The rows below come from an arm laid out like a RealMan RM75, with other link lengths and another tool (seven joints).
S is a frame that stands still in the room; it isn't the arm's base.
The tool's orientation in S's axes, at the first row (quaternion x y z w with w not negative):
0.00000 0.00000 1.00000 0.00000
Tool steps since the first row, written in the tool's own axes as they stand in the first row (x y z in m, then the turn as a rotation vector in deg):
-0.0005 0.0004 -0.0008 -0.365 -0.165 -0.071
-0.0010 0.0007 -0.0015 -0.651 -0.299 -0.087
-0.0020 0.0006 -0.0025 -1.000 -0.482 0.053
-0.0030 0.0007 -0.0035 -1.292 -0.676 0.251
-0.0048 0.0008 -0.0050 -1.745 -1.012 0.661
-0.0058 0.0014 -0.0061 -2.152 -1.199 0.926
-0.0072 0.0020 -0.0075 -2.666 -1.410 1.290
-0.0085 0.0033 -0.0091 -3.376 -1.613 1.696
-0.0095 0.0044 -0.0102 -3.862 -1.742 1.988
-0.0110 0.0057 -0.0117 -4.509 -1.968 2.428
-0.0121 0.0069 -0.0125 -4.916 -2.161 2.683
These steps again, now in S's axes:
0.0005 -0.0004 -0.0008 0.365 0.165 -0.071
0.0010 -0.0007 -0.0015 0.651 0.299 -0.087
0.0020 -0.0006 -0.0025 1.000 0.482 0.053
0.0030 -0.0007 -0.0035 1.292 0.676 0.251
0.0048 -0.0008 -0.0050 1.745 1.012 0.661
0.0058 -0.0014 -0.0061 2.152 1.199 0.926
0.0072 -0.0020 -0.0075 2.666 1.410 1.290
0.0085 -0.0033 -0.0091 3.376 1.613 1.696
0.0095 -0.0044 -0.0102 3.862 1.742 1.988
0.0110 -0.0057 -0.0117 4.509 1.968 2.428
0.0121 -0.0069 -0.0125 4.916 2.161 2.683

